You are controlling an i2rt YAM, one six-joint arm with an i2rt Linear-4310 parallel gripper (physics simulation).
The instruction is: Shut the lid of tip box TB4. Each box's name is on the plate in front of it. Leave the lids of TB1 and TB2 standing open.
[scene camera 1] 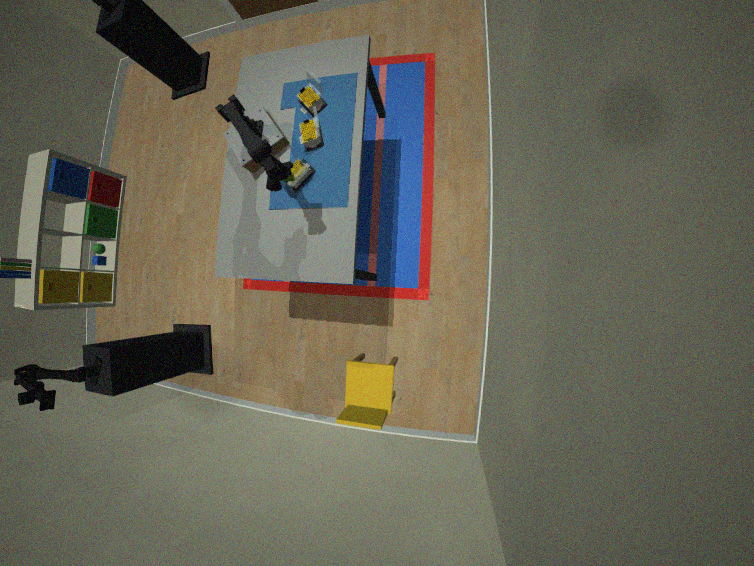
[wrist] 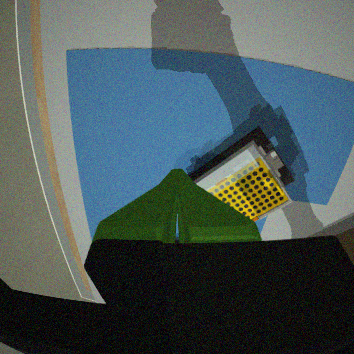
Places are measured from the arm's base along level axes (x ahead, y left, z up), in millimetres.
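Where they show: gripper, fingertip midpoint: (scene camera 1: pixel 293 179) (wrist: pixel 176 177).
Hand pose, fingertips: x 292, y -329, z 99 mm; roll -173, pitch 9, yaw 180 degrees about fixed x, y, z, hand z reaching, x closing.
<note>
Each offset is from my fingertips to the centre of the thing. "*": to the spot under its first point. Level surfaces: height alone.
A tip box {* dy +60, dx -10, dz -109 mm} (scene camera 1: pixel 302 176) (wrist: pixel 252 194) with a yellow rack is beside the gripper; its name cannot be read. In the wrist view its clear lid {* dy +14, dx -38, dz -42 mm} (wrist: pixel 231 171) appears tilted partly over the rack, with a dark strip along the upper left side; the exact lid angle is hard to tell. My gripper (scene camera 1: pixel 290 178) (wrist: pixel 176 177) is shut and empty, its green fingertips close to the box's left corner in the wrist view and hiding part of it. Two more tip boxes, the middle one {dy +321, dx +9, dz -121 mm} (scene camera 1: pixel 309 132) and the far one {dy +530, dx +4, dz -121 mm} (scene camera 1: pixel 311 98), stand in a row; their lids look open, plates unreadable.
The boxes stand on a light blue mat {dz -186 mm} (scene camera 1: pixel 331 176) (wrist: pixel 135 110) on a grey table {dz -189 mm} (scene camera 1: pixel 292 261). A pale block-like object (scene camera 1: pixel 281 135) is beside the arm. Black pedestals (scene camera 1: pixel 152 45) (scene camera 1: pixel 140 362), a shelf unit (scene camera 1: pixel 30 213) and a yellow chair (scene camera 1: pixel 369 385) stand off the table.
</note>
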